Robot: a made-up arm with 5 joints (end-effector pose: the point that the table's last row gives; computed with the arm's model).
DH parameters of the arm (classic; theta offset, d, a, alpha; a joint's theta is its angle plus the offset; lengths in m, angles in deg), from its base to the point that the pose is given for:
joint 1: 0 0.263 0 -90
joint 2: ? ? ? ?
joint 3: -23.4 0 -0.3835 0
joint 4: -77.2 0 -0.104 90
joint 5: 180 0.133 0 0
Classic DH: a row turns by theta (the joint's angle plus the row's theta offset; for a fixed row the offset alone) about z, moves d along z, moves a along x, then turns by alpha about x.
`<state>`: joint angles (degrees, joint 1 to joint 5).
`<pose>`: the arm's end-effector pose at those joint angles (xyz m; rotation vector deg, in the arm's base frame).
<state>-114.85 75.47 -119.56 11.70 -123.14</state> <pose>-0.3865 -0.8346 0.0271 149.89 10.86 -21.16</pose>
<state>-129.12 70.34 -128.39 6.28 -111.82</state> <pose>-0.6096 -0.7495 0.2060 130.36 -19.83 -32.45</pose>
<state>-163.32 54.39 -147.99 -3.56 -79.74</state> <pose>-0.8488 -0.2543 0.6773 64.48 -57.64 -51.27</pose>
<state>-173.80 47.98 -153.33 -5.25 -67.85</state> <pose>-0.7973 -0.0866 0.8177 43.65 -57.87 -53.64</pose>
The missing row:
joint 2: -79.4 0 0.4405 0
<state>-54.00 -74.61 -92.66 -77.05 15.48</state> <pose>-0.3300 0.4541 0.8034 -67.22 46.62 122.82</pose>
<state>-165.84 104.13 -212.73 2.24 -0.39</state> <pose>-0.8007 -0.2020 0.4158 9.35 -73.20 11.82</pose>
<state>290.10 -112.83 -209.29 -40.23 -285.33</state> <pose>-0.1662 0.4542 -0.3063 -54.73 171.34 -3.69</pose>
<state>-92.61 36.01 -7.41 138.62 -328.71</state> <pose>-0.0039 -0.0848 0.3033 -7.23 13.57 118.10</pose>
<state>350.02 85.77 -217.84 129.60 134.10</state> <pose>0.7565 -0.1331 0.3994 -54.83 169.14 -1.80</pose>
